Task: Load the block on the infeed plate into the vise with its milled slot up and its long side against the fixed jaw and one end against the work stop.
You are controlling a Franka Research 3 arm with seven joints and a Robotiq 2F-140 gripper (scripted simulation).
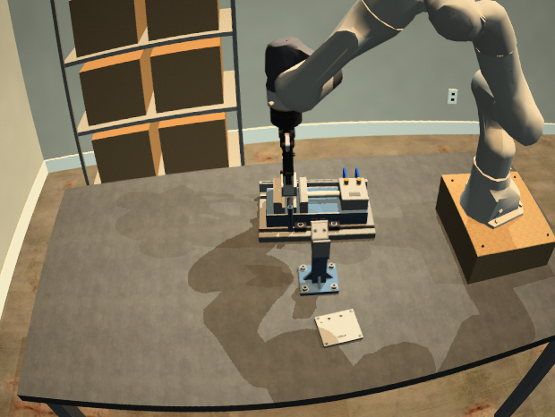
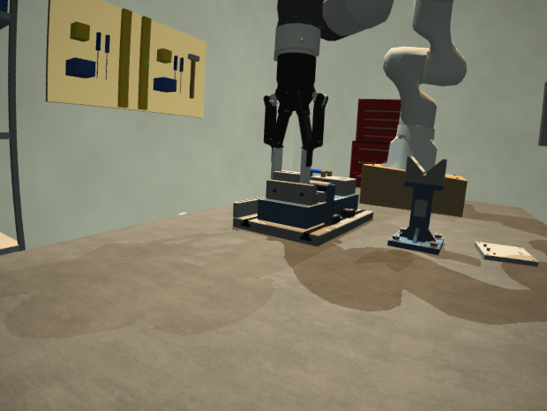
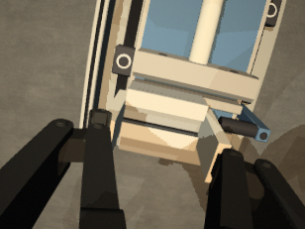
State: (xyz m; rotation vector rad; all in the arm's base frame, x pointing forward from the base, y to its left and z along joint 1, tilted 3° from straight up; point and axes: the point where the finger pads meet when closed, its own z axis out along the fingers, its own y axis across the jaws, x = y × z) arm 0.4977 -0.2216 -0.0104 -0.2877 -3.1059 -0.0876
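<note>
Now: the part 2 cm below my hand. The rest, counted from my hand: fixed jaw: 5 cm below, 3 cm ahead, 1 cm to the left; then moving jaw: 5 cm below, 3 cm to the left, 3 cm behind; then work stop rod: 7 cm to the left, 3 cm below, 1 cm ahead.
</note>
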